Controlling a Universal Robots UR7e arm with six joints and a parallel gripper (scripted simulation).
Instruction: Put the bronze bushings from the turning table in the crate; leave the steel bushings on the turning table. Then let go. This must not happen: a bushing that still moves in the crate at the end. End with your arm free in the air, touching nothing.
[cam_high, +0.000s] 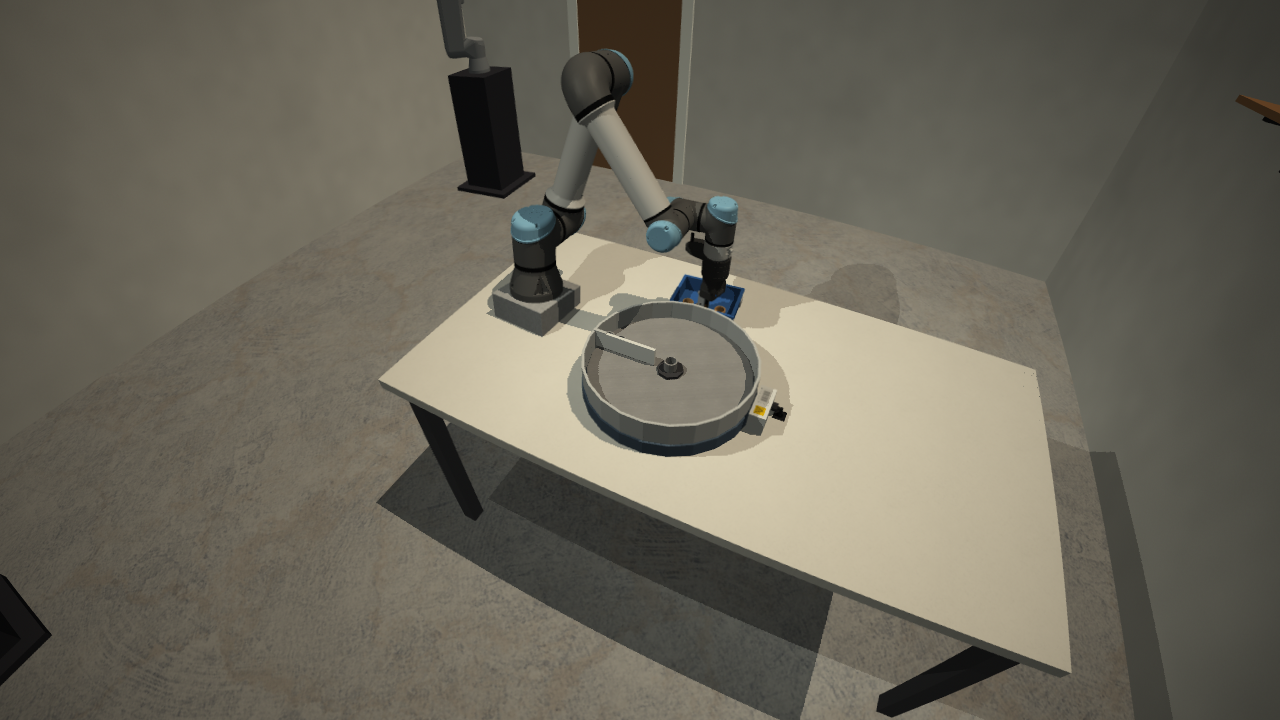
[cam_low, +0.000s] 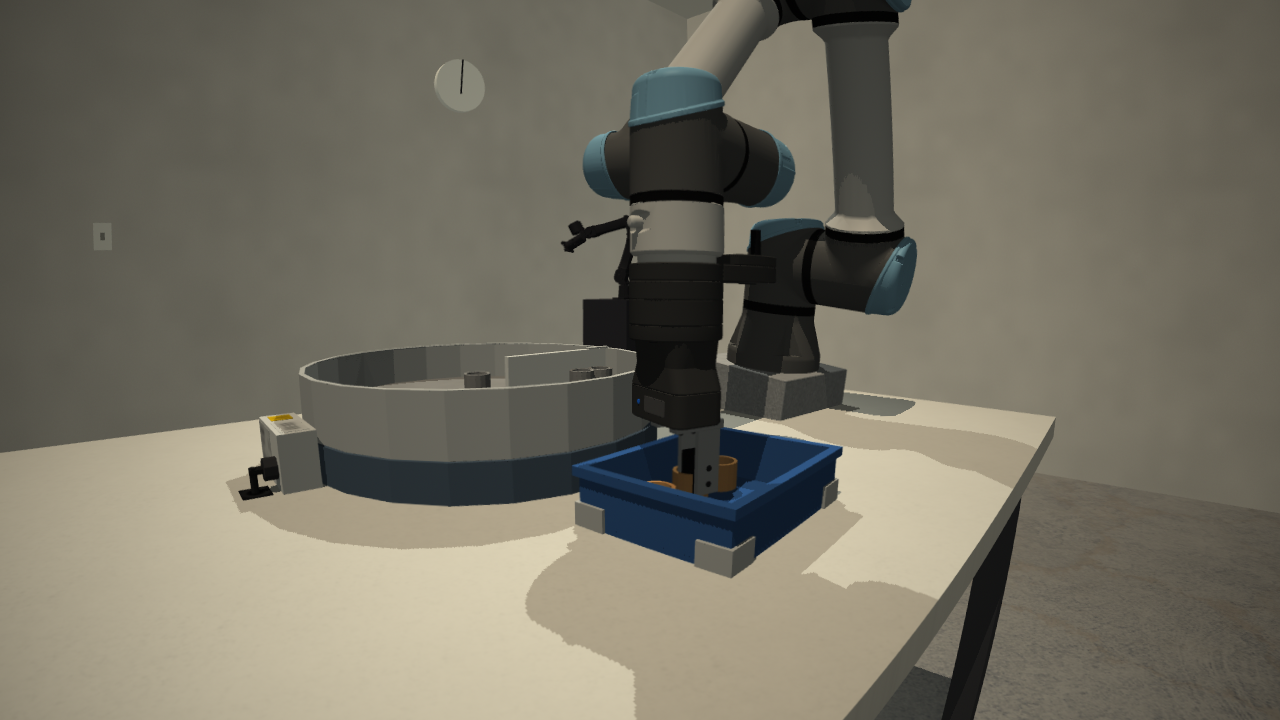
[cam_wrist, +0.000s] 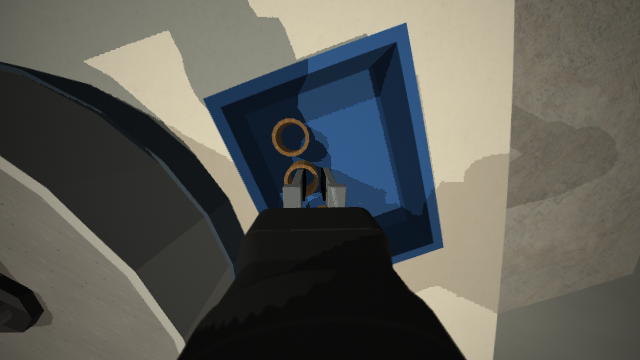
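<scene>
Now: hand 20 mm to the right of the blue crate and 10 mm above it. Also, from my hand: turning table (310 mm to the right, 30 mm ahead, 20 mm above).
</scene>
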